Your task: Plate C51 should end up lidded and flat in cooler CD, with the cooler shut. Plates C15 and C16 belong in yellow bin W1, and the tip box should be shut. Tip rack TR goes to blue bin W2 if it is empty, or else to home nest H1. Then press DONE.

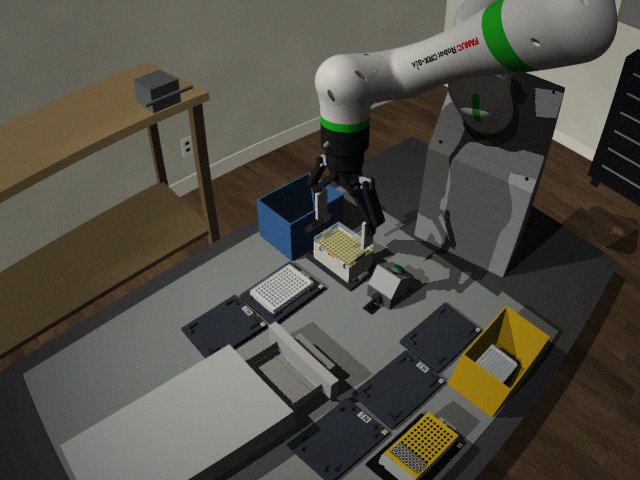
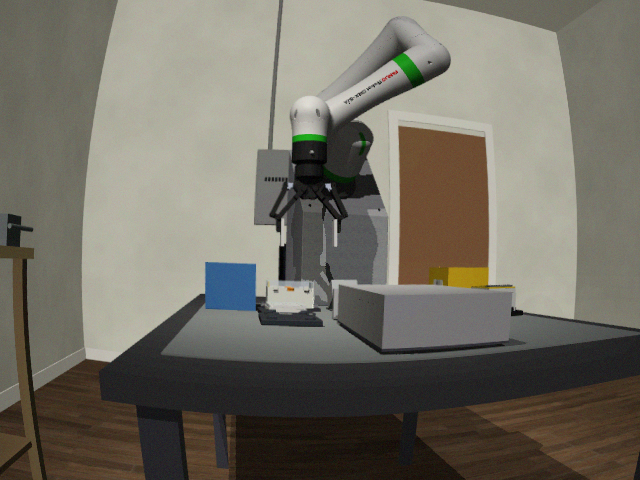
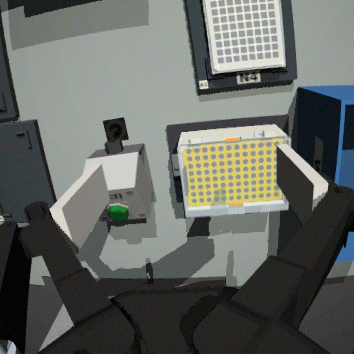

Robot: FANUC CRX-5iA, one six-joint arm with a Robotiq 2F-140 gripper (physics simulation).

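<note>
My gripper is open and empty, above the tip box. The box's clear lid appears to lie over its yellow tip field. A white plate sits on nest N4. Another plate lies in the yellow bin. The white cooler has its drawer pulled out, its visible floor bare. The yellow tip rack holds grey tips at one end. The green button tops a grey housing. Plate labels are unreadable.
The blue bin stands close beside the tip box. Dark nests lie around the drawer. A wooden bench stands at the left.
</note>
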